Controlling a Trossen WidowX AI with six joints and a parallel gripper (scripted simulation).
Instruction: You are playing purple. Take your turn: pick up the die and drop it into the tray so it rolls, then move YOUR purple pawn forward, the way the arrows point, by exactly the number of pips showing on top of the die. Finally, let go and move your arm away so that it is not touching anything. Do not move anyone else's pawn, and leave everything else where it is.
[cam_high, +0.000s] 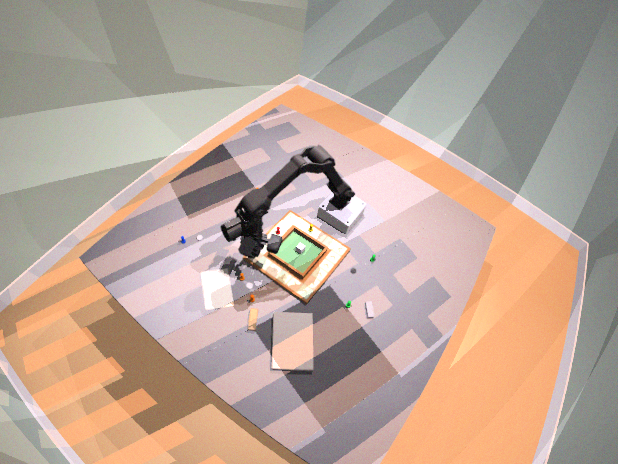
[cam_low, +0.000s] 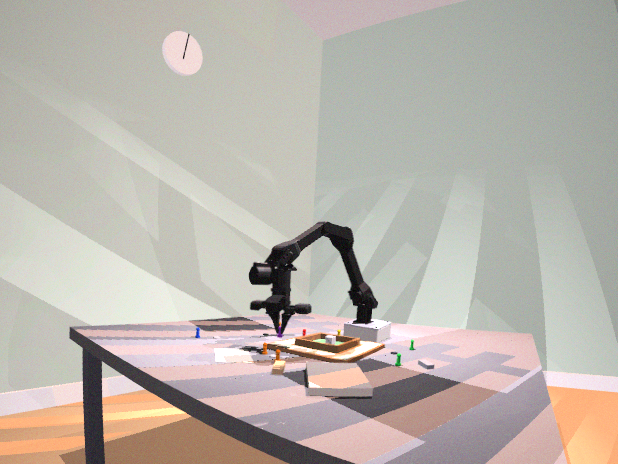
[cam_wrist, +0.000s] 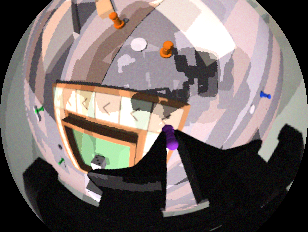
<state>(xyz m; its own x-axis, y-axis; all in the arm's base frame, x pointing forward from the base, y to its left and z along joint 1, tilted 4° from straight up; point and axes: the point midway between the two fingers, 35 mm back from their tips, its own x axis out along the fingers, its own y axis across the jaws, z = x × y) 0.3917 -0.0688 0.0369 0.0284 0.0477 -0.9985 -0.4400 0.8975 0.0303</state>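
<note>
Now: gripper tip 120 mm past the green-floored tray, 100 mm to the right of it and 40 mm above it. The rest, counted from my gripper tip: red pawn 130 mm behind, 10 mm to the right, 20 mm below; then purple pawn 10 mm above; then white card 190 mm ahead, 50 mm below.
</note>
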